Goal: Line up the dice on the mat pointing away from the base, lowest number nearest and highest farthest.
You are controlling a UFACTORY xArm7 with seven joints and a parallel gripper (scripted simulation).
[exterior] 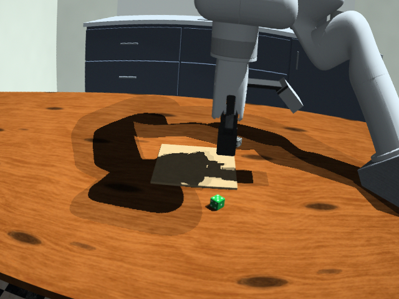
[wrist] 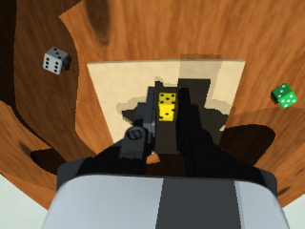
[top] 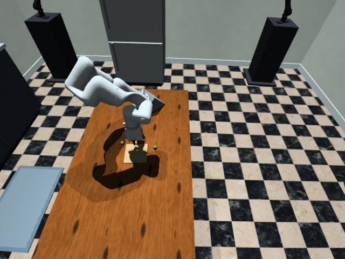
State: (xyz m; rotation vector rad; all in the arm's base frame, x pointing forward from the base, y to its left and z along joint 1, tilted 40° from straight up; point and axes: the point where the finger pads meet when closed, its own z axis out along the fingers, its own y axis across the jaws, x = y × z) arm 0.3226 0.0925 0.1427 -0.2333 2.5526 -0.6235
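Right now the tan mat is 50 mm below my hand and 50 mm ahead of it. Also, from my hand: yellow die: 10 mm below; white die: 100 mm to the right, 50 mm below, 20 mm behind; green die: 120 mm to the left, 50 mm below.
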